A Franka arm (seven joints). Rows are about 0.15 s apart.
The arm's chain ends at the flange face. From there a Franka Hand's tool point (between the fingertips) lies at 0.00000 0.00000 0.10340 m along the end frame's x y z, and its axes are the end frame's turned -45 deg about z.
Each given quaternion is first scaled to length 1.
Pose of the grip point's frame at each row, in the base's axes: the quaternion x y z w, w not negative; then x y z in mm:
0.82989 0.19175 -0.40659 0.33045 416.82 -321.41 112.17
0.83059 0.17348 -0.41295 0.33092 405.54 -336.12 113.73
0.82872 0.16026 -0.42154 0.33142 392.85 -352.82 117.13
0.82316 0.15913 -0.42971 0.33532 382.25 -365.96 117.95
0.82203 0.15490 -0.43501 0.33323 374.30 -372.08 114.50
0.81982 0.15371 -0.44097 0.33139 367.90 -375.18 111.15
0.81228 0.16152 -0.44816 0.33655 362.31 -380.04 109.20
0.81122 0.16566 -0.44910 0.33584 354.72 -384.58 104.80
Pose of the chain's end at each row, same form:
0.84010 -0.14043 -0.24918 0.46089 473.50 -248.57 158.80
0.83375 -0.15758 -0.25488 0.46376 464.60 -264.47 159.22
0.82697 -0.16908 -0.26262 0.46751 454.11 -282.05 161.07
0.82140 -0.16799 -0.26868 0.47424 444.36 -294.74 159.91
0.81873 -0.17147 -0.27437 0.47433 437.58 -301.50 155.80
0.81623 -0.17172 -0.28058 0.47492 432.13 -304.98 151.63
0.81226 -0.16162 -0.28525 0.48243 426.35 -308.54 147.64
0.81286 -0.15739 -0.28639 0.48214 418.56 -312.85 143.17

